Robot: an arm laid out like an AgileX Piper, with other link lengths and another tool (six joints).
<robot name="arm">
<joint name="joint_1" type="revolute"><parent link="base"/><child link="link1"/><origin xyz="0 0 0.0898" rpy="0 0 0"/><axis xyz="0 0 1"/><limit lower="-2.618" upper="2.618"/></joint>
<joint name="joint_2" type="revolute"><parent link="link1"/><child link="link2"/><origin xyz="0 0 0" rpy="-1.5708 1.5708 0"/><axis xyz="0 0 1"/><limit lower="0" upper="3.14"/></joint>
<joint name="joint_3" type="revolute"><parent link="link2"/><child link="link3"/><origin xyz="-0.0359 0.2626 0" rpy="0 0 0"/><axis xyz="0 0 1"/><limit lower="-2.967" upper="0"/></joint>
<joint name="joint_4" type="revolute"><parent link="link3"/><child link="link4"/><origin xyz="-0.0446 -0.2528 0" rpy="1.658 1.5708 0"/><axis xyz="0 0 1"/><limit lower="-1.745" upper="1.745"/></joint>
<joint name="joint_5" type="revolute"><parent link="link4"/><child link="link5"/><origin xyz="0 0 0" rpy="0 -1.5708 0"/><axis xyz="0 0 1"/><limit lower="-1.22" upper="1.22"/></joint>
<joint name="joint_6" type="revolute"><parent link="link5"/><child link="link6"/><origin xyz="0.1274 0 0" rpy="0 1.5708 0"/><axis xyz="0 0 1"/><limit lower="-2.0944" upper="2.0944"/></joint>
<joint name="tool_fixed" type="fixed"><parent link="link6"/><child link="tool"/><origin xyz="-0.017 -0.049 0.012" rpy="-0.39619 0 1.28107"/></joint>
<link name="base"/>
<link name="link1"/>
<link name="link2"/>
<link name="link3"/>
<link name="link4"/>
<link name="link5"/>
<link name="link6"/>
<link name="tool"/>
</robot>
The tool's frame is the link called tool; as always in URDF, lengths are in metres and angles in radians.
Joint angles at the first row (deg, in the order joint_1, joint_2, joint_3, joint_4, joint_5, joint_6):
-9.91 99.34 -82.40 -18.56 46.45 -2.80
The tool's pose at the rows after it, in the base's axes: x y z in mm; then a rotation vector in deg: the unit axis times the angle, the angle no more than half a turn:
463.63 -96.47 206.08 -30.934 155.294 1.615
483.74 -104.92 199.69 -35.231 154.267 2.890
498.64 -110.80 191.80 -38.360 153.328 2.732
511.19 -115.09 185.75 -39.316 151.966 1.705
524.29 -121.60 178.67 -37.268 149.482 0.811
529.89 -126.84 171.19 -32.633 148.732 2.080
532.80 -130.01 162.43 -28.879 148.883 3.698
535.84 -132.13 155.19 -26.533 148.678 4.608
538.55 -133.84 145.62 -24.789 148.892 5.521
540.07 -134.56 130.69 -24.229 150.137 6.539
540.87 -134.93 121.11 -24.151 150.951 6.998
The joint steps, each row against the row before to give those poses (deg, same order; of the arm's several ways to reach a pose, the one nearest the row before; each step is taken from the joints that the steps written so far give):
-2.74 6.74 -7.53 5.84 1.13 -5.43
-1.60 5.26 -6.26 3.92 0.08 -6.67
-0.81 4.00 -4.20 1.76 -0.66 -3.94
-0.27 2.96 -2.76 0.32 -1.70 -1.02
-0.32 2.73 -1.54 0.13 -3.82 1.51
-0.15 1.45 -0.19 0.00 -1.74 3.69
-0.03 1.17 0.00 0.00 -0.58 3.02
0.00 1.07 -0.07 0.00 -0.90 1.97
0.00 1.26 -0.12 0.00 -0.64 1.44
0.00 1.58 0.00 0.00 -0.12 0.41
0.00 1.01 0.00 -0.11 -0.13 0.10

